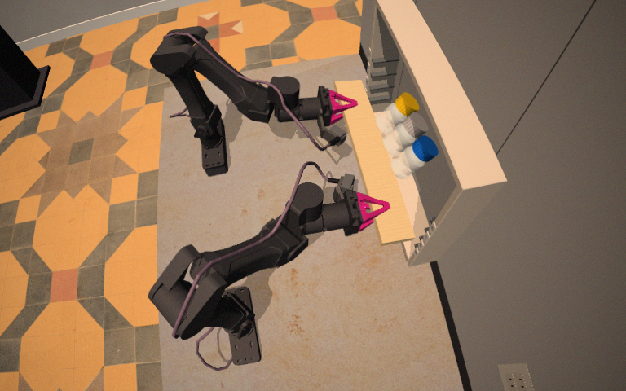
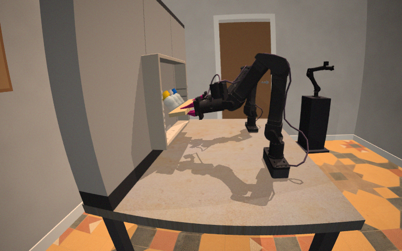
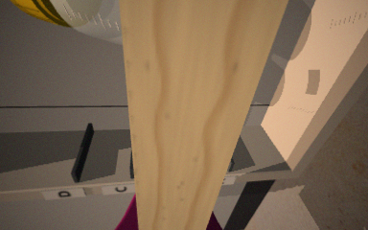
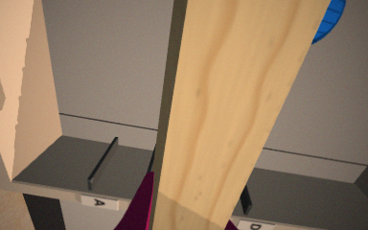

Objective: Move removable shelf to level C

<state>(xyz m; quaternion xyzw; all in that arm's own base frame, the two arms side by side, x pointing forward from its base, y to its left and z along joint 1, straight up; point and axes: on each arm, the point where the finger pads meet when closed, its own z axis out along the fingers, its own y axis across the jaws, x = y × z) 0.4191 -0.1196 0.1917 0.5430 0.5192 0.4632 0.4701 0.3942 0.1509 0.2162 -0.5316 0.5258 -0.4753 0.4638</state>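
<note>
The blue-capped bottle is 9 cm ahead of my right hand, 8 cm to the left of it and 3 cm above it. From my right hand the other things lie so: grey-capped bottle 15 cm to the left, 9 cm ahead, 3 cm above; then wooden shelf 15 cm to the left, 1 cm ahead; then wall rack 14 cm to the left, 11 cm ahead, 5 cm above.
Now: the yellow-capped bottle 80 mm ahead of my left hand, 80 mm to the right of it and 30 mm above it. Also, from my left hand: grey-capped bottle: 80 mm ahead, 140 mm to the right, 30 mm above; then wooden shelf: 150 mm to the right; then wall rack: 90 mm ahead, 160 mm to the right, 50 mm above.
</note>
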